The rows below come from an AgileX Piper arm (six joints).
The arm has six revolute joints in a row. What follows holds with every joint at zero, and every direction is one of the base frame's. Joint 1 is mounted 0.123 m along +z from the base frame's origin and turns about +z. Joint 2 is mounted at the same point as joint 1 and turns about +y. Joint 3 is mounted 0.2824 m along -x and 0.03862 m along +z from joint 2 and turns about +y. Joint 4 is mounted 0.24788 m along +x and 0.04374 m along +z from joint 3 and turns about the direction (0.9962, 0, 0.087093). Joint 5 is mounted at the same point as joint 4 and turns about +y. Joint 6 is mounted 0.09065 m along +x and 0.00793 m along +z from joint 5 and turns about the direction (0.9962, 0, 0.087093). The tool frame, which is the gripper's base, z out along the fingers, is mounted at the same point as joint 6; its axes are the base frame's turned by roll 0, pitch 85 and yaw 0 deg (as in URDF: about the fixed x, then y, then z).
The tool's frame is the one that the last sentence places.
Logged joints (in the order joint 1, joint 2, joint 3, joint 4, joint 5, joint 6), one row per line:
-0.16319 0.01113 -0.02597 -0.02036 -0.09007 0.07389
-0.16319 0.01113 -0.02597 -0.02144 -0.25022 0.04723
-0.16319 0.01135 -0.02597 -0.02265 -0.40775 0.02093
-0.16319 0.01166 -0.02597 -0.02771 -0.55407 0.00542
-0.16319 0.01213 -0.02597 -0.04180 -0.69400 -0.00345
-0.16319 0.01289 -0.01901 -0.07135 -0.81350 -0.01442
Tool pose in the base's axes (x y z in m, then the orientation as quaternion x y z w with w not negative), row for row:
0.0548 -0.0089 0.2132 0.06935 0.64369 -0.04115 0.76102
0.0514 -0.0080 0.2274 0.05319 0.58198 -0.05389 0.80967
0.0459 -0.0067 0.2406 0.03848 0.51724 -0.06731 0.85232
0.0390 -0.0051 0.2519 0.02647 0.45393 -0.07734 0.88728
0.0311 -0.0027 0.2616 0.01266 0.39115 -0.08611 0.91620
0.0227 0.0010 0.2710 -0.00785 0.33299 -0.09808 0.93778
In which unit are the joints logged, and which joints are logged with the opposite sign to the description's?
The joints are logged in radians. Opposite sign: joint 2, joint 3.
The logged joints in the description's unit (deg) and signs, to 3 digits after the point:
-9.350 -0.638 1.488 -1.167 -5.161 4.234
-9.350 -0.638 1.488 -1.228 -14.337 2.706
-9.350 -0.650 1.488 -1.298 -23.362 1.199
-9.350 -0.668 1.488 -1.588 -31.746 0.311
-9.350 -0.695 1.488 -2.395 -39.763 -0.198
-9.350 -0.739 1.089 -4.088 -46.610 -0.826

